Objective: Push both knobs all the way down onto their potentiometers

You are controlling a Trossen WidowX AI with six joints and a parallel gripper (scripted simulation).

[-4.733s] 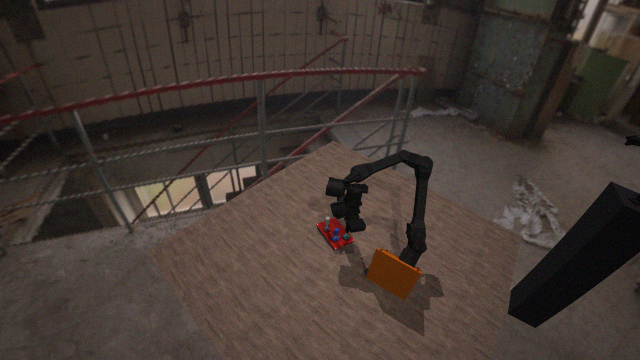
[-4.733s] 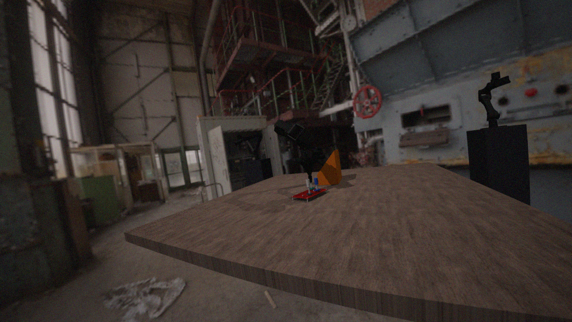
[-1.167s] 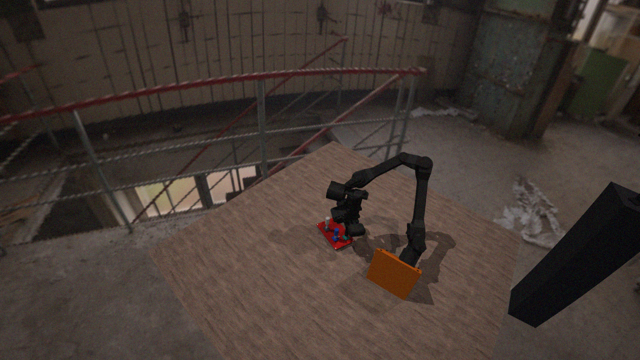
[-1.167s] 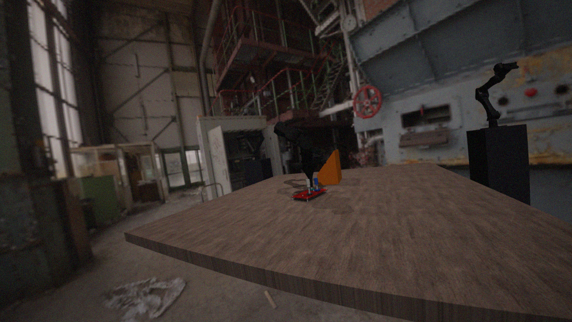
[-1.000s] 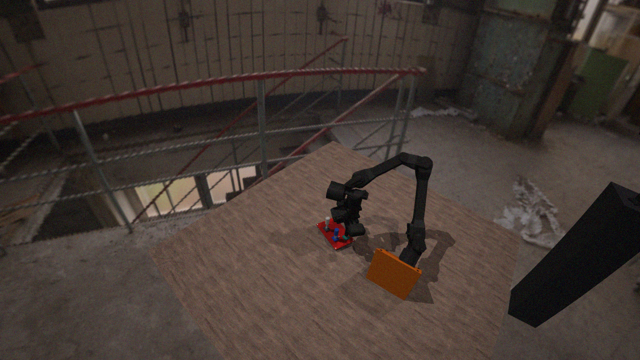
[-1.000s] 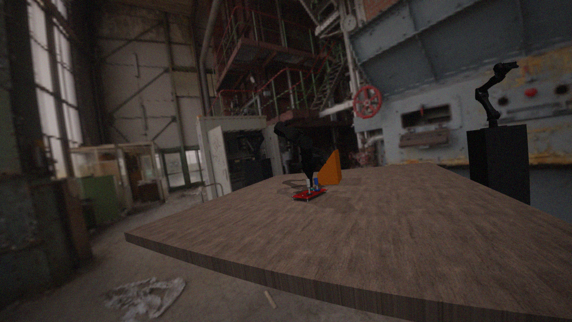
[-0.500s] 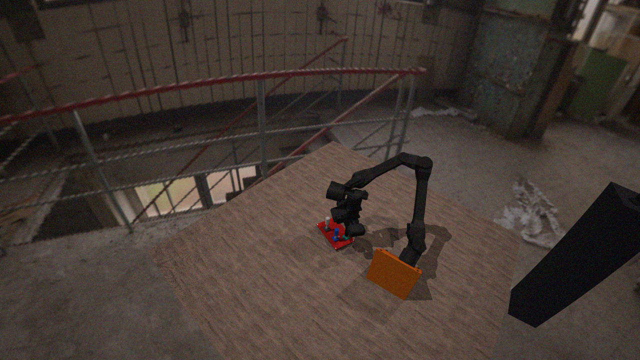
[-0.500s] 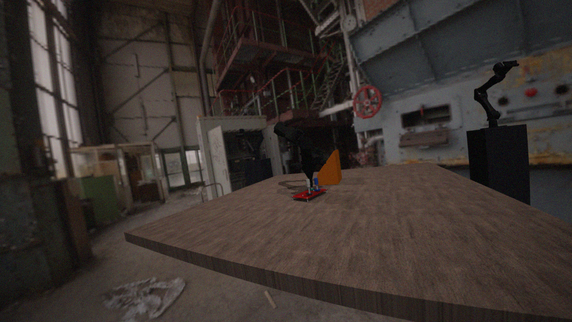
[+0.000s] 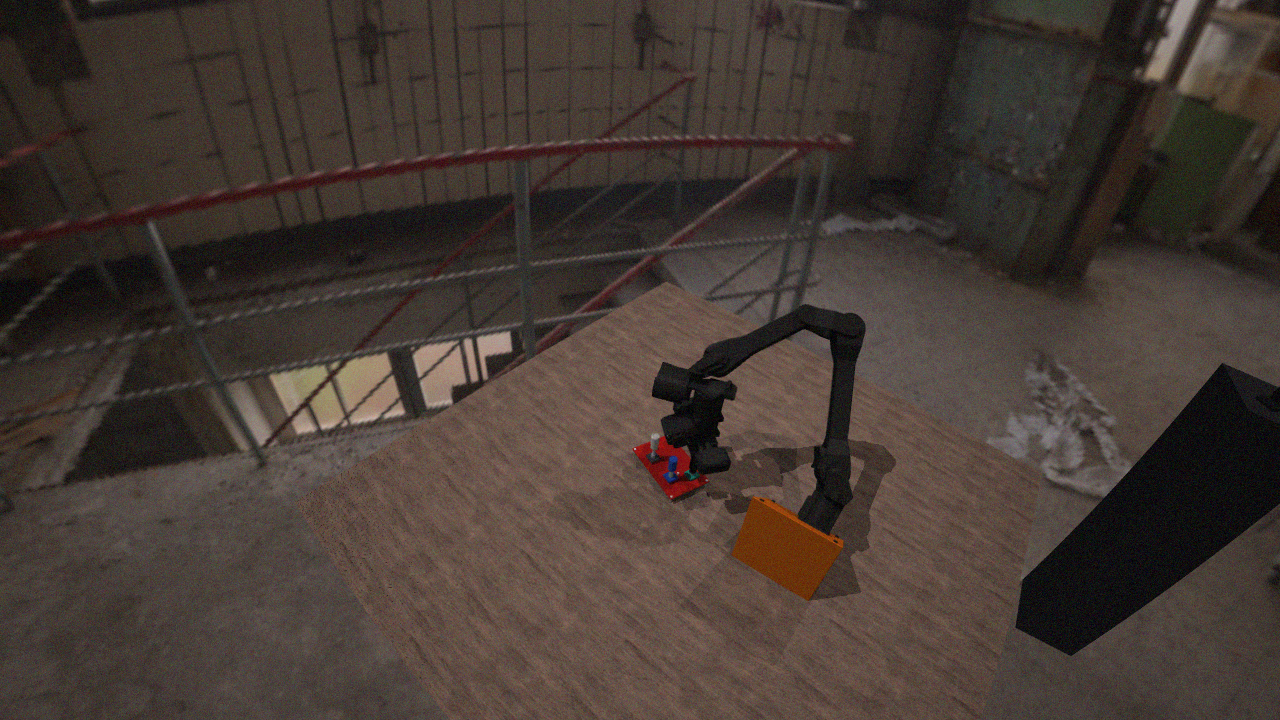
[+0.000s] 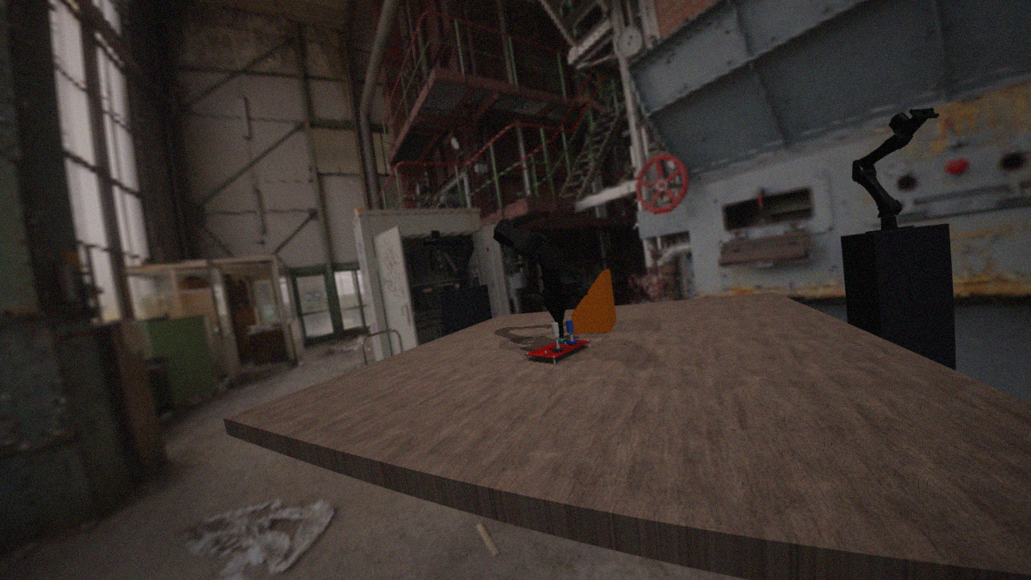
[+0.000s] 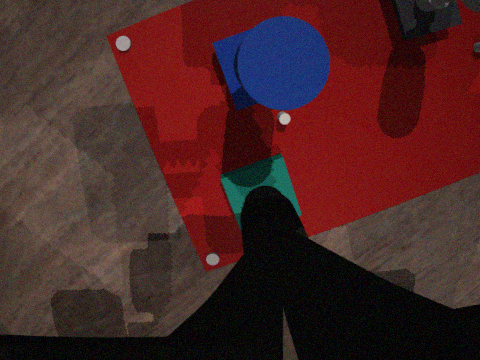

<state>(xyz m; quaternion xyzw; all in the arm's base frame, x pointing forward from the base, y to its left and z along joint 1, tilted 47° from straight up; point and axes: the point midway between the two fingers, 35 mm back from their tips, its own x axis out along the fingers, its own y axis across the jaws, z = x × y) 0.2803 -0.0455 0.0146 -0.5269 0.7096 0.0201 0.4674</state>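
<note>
Right now my gripper tip is 2 cm above the black knob. The rest, counted from my gripper tip: pale knob (9 cm ahead, 1 cm to the left, 1 cm above); green potentiometer (3 cm below).
</note>
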